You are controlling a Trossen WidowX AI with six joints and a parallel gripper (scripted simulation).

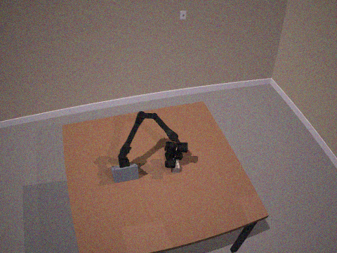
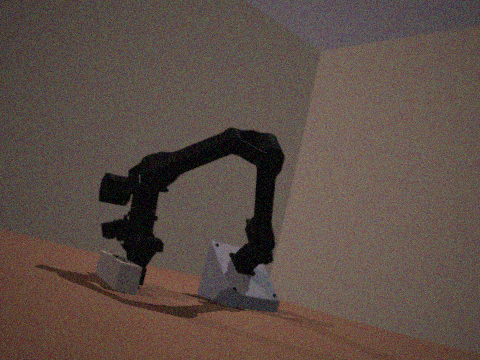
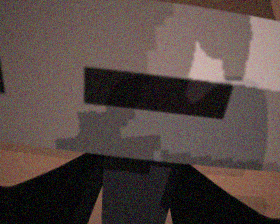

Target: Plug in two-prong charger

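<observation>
Right now the black two-prong charger is 20 mm ahead of my gripper tip and 10 mm above it.
</observation>
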